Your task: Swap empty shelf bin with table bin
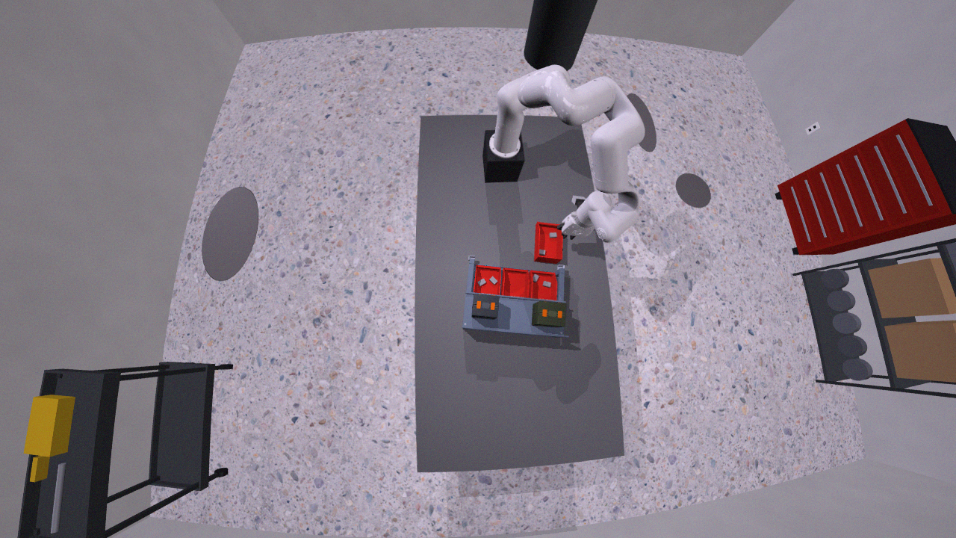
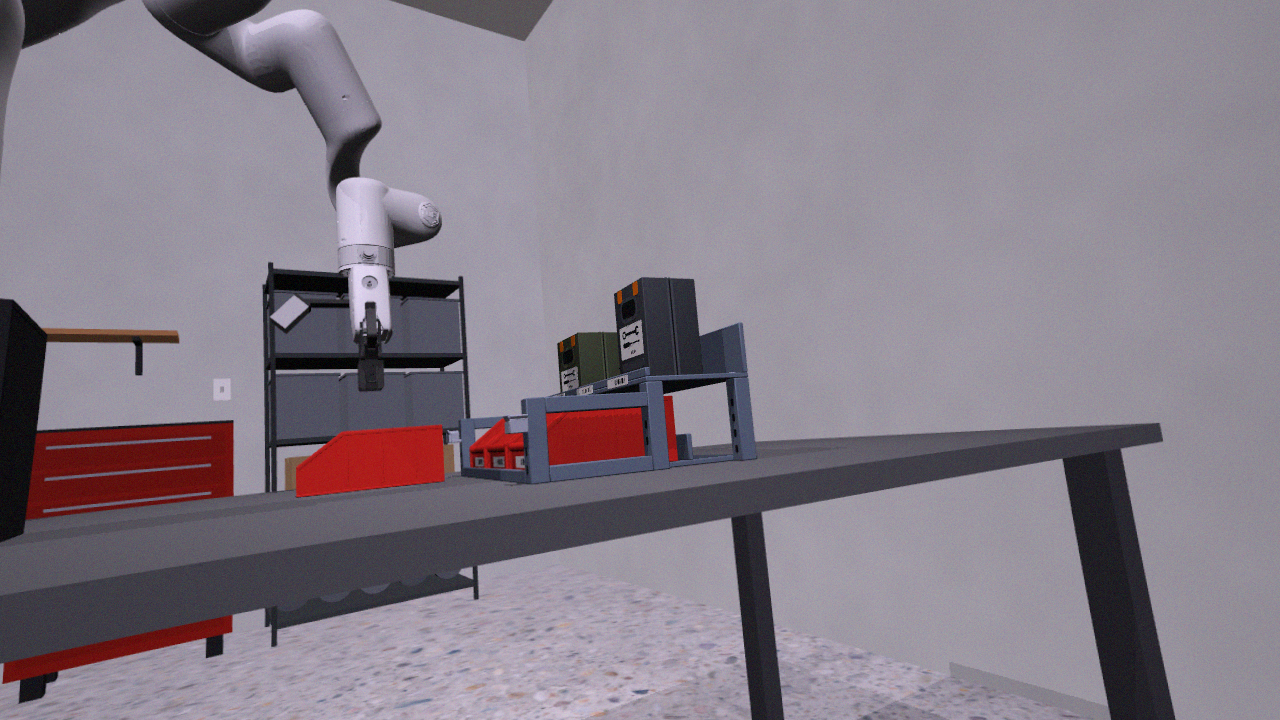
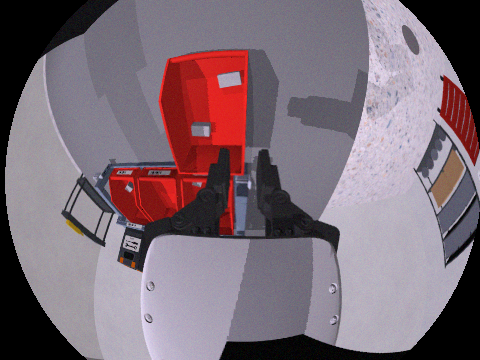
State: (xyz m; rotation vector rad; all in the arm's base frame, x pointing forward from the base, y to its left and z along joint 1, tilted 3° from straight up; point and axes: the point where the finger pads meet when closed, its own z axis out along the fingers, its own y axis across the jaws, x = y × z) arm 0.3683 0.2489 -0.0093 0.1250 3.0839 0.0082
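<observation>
Right now my hand is 190 mm to the left of the shelf lip, 150 mm above it and 110 mm short of it. The rest, counted from my hand: dark grey box 320 mm to the right, 290 mm ahead, 10 mm above; then green box 310 mm ahead, 90 mm to the right, 10 mm below.
</observation>
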